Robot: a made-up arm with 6 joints.
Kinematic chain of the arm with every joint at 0, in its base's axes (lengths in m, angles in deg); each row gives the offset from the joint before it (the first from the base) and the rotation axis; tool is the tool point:
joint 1: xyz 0 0 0.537 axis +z
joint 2: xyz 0.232 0 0 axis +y
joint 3: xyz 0 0 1.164 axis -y
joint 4: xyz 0 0 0.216 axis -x
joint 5: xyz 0.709 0 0 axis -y
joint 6: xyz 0.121 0 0 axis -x
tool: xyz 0 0 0
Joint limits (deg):
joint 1: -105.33..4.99
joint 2: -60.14..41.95
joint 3: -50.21..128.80
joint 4: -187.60..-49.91
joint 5: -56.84..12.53
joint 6: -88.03..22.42
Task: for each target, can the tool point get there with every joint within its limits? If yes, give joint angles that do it. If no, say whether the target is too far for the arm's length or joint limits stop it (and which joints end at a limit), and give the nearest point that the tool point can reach.
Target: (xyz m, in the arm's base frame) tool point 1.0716 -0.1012 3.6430
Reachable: no: too far | nearest point 0.7601 -0.0718 2.4922 | short by 1.193 m
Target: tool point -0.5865 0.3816 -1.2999
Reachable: no: joint limits stop it (at a limit: joint 2, joint 3, joint 5) | nearest point -1.2522 0.8147 0.6826 | short by 2.136 m
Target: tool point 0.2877 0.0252 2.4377
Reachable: yes | joints -12.14 15.75 107.18 -113.16 -49.90 -28.86
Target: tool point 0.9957 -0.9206 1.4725
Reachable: yes | joints -46.24 15.62 -14.97 -113.37 -47.92 -72.43
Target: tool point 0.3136 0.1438 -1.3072
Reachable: no: joint limits stop it (at a limit: joint 1, joint 2, joint 3, joint 4, joint 5) | nearest point 1.1641 0.1051 0.5690 | short by 2.060 m
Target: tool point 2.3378 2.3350 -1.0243
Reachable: no: too far | nearest point 0.4654 1.4332 0.7153 | short by 2.710 m
